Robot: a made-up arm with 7 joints.
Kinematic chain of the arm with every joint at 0, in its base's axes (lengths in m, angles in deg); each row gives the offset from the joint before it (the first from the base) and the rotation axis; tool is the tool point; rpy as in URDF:
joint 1: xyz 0 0 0.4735 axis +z
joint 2: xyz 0 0 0 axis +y
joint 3: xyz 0 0 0.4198 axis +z
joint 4: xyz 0.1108 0 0 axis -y
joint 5: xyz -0.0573 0 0.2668 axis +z
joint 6: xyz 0 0 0 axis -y
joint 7: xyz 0.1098 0 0 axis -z
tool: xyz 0 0 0 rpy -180 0 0
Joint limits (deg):
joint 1: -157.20..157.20
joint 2: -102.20..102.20
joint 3: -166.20..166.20
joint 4: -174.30..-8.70
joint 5: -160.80..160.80
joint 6: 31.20..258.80
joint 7: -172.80..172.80
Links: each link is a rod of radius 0.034 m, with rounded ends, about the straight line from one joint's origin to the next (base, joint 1, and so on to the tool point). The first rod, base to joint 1, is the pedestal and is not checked.
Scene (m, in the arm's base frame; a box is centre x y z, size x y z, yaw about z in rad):
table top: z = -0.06
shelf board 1: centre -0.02 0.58 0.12 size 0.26 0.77 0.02 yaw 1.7
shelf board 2: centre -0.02 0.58 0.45 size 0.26 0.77 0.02 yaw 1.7
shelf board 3: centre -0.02 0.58 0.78 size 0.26 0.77 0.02 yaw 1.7
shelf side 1: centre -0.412 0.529 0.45 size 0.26 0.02 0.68 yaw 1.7
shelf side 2: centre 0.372 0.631 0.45 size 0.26 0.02 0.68 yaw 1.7
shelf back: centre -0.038 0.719 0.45 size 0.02 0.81 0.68 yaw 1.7
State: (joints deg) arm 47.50 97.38 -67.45 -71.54 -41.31 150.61 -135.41
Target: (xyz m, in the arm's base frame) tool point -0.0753 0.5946 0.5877
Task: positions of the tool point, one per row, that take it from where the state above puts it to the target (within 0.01 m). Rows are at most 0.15 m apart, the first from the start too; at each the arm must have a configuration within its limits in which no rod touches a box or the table.
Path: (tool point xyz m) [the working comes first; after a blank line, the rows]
Joints at the target: 111.21 38.88 -34.86 -104.67 -64.16 180.01 -135.41
Straight joint move there: touches shelf board 2, shelf side 2.

1: 0.6287 0.2639 0.2970
2: 0.5806 0.2795 0.3906
3: 0.5123 0.2824 0.4702
4: 0.4305 0.2725 0.5372
5: 0.3426 0.2482 0.5941
6: 0.2567 0.2074 0.6426
7: 0.1696 0.2743 0.6204
8: 0.0665 0.3036 0.6028
9: -0.0359 0.2910 0.5877
10: -0.0290 0.3613 0.5819
11: -0.0290 0.4282 0.5800
12: -0.0366 0.4904 0.5811
13: -0.0521 0.5464 0.5840
14: -0.0752 0.5946 0.5877

